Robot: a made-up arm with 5 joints.
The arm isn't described. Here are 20 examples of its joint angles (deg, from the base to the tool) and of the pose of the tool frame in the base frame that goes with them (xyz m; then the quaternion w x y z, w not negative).
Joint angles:
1: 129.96 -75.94 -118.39 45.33 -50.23
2: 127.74 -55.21 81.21 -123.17 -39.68
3: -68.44 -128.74 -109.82 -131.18 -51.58
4: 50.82 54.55 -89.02 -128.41 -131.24
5: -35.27 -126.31 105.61 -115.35 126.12
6: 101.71 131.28 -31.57 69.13 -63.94
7: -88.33 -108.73 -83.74 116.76 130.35
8: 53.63 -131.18 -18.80 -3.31 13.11
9: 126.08 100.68 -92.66 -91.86 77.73
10: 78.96 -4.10 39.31 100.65 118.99
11: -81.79 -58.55 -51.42 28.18 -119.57
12: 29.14 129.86 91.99 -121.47 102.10
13: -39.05 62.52 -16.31 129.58 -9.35
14: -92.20 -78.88 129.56 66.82 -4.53
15: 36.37 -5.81 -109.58 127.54 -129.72
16: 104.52 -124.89 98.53 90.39 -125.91
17: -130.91 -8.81 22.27 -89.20 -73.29
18: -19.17 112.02 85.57 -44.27 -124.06
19: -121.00 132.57 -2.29 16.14 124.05
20: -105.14 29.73 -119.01 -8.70 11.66
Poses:
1: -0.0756 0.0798 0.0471 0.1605 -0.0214 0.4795 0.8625
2: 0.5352 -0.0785 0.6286 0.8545 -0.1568 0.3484 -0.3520
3: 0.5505 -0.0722 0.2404 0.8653 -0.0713 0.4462 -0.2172
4: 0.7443 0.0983 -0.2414 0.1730 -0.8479 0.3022 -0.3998
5: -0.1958 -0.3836 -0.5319 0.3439 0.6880 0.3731 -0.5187
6: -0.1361 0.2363 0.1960 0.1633 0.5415 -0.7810 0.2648
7: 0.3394 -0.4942 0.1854 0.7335 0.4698 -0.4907 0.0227
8: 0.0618 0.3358 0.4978 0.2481 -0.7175 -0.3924 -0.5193
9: 0.6131 0.4775 0.0935 0.8651 -0.0472 0.4790 0.1412
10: 0.8047 -0.0364 0.2070 0.2976 0.8261 -0.4517 0.1577
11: -0.2572 0.0924 -0.2248 0.2770 -0.1405 0.5693 0.7612
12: 0.0613 -0.0470 0.7655 0.9571 0.1008 -0.2553 -0.0928
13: -0.2044 0.4683 -0.2280 0.6883 -0.1143 -0.5418 -0.4686
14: -0.2901 0.1317 -0.1076 0.1791 0.6622 0.6073 0.4008
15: 0.5729 -0.0998 -0.4470 0.5149 -0.7777 0.3015 -0.1979
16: -0.2011 -0.2722 -0.0962 0.0386 -0.6249 0.3740 0.6842
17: -0.7366 0.4672 -0.0383 0.4038 -0.5439 -0.7344 0.0426
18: 0.0330 0.0480 0.3008 0.1416 -0.0073 0.5752 -0.8056
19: -0.1010 0.4623 0.1432 0.6469 0.1380 -0.4435 0.6048
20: -0.1860 -0.0004 0.4298 0.0158 -0.5856 0.4746 -0.6570
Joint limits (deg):
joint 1: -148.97..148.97
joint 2: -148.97..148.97
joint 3: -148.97..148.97
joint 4: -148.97..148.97
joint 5: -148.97..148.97
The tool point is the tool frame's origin. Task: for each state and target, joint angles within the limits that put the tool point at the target. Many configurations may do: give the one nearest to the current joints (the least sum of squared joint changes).
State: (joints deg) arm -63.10 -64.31 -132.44 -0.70 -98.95
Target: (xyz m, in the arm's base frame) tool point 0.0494 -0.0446 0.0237
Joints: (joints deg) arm -64.22 -44.98 -143.05 2.77 -95.91
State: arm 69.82 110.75 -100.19 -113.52 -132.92
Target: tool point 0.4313 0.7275 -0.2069
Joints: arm 58.96 116.09 -109.77 -127.91 -134.87
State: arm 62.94 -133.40 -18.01 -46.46 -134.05
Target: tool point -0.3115 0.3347 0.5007
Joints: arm 103.28 -140.34 -54.40 -84.15 -126.80
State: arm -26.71 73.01 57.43 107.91 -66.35
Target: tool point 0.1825 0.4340 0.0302
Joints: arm 1.15 110.91 81.45 109.77 -16.23
